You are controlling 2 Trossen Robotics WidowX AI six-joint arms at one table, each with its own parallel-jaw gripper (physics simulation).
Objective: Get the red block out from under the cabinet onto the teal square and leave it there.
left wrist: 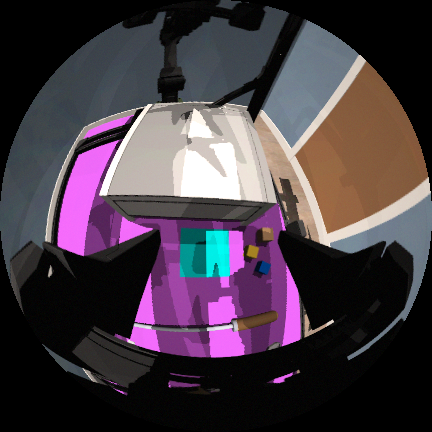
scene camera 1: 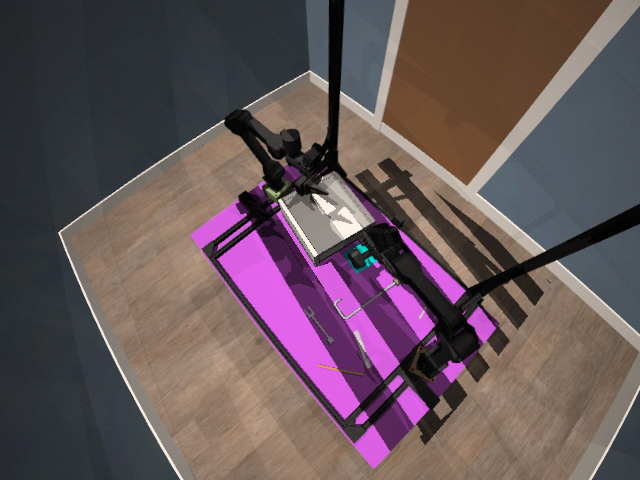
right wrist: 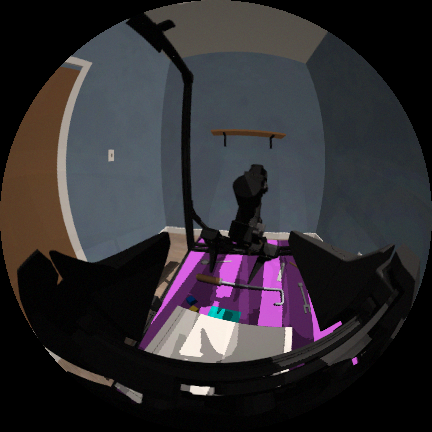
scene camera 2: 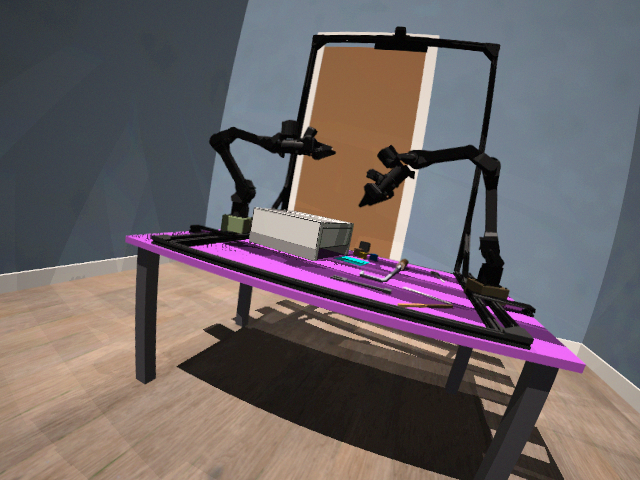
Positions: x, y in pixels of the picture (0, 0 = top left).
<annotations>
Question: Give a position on a teal square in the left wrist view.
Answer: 204, 252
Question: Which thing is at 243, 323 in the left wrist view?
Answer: A hook tool.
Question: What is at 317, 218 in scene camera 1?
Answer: A cabinet top.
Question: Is my right gripper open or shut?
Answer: Open.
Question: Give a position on a cabinet top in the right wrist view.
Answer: At 193, 336
</annotations>
